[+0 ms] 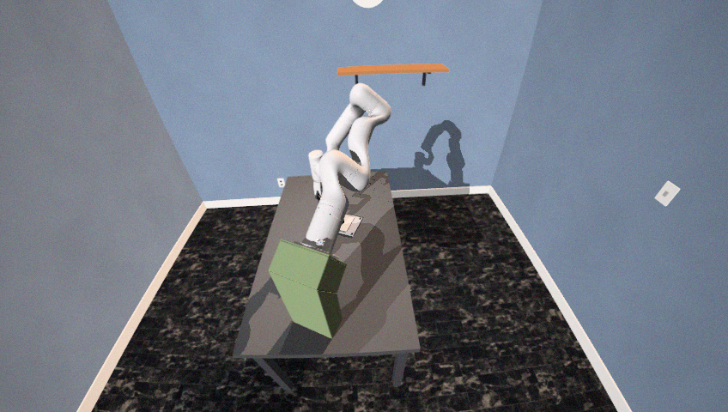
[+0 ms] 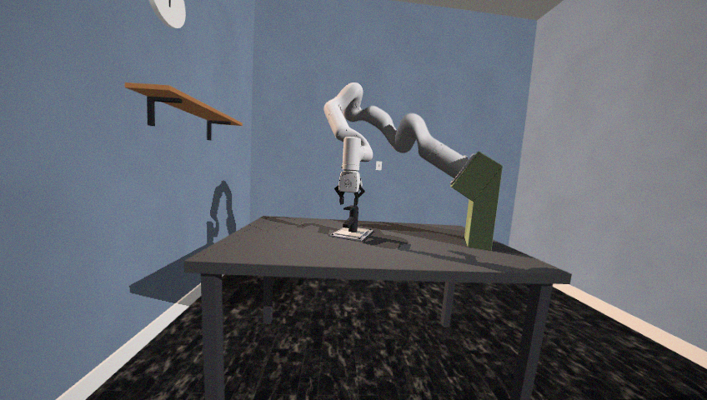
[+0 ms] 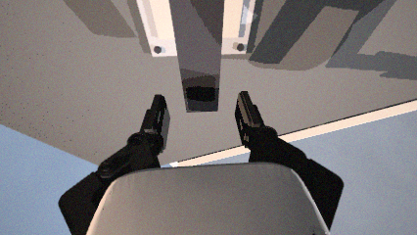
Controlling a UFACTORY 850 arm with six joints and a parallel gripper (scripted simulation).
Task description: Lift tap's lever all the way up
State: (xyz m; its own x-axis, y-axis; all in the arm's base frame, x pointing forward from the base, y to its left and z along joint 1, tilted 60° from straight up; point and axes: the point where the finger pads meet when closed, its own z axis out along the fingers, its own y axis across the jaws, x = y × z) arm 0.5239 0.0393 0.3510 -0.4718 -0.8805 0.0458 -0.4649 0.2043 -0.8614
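The lever lies 50 mm behind my hand, 50 mm to the right of it and 40 mm below it. Round my hand: base plate 70 mm behind, 70 mm to the right, 180 mm below.
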